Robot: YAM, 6 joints.
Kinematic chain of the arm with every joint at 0, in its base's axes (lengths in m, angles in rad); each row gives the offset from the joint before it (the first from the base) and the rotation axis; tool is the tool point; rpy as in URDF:
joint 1: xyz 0 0 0.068 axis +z
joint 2: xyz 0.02 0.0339 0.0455 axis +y
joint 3: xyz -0.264 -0.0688 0 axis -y
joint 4: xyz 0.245 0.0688 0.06 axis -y
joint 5: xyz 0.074 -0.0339 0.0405 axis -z
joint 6: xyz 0.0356 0 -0.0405 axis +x
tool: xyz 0 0 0 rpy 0 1.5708 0
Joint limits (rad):
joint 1: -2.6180..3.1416
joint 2: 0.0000..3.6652
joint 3: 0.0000..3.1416
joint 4: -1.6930..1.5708
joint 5: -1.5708..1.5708
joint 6: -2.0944..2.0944
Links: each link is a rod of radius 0.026 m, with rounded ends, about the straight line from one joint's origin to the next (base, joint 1, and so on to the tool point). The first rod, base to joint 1, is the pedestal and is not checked.
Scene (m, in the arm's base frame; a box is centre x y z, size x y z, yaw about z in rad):
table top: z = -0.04
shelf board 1: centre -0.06 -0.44 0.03 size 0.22 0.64 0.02 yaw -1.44
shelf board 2: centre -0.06 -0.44 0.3 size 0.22 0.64 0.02 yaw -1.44
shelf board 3: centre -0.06 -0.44 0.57 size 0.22 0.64 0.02 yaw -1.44
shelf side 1: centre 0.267 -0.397 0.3 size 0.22 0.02 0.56 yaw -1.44
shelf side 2: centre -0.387 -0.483 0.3 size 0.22 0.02 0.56 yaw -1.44
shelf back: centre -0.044 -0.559 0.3 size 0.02 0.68 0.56 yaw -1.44
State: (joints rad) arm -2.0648 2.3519 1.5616 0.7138 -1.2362 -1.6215
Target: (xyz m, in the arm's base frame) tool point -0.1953 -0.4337 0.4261
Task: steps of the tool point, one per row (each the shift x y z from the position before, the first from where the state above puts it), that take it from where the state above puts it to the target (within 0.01 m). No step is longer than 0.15 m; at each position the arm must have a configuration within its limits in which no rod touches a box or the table.
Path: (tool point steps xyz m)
1: -0.0245 0.0650 0.0048
2: -0.0089 0.0686 0.0001
3: 0.0069 0.0682 -0.0049
4: -0.0108 -0.0154 0.1281
5: 0.0289 0.0213 0.1354
6: -0.0040 -0.0593 0.0091
7: 0.0076 -0.0610 -0.0001
8: 0.0200 -0.0594 -0.0090

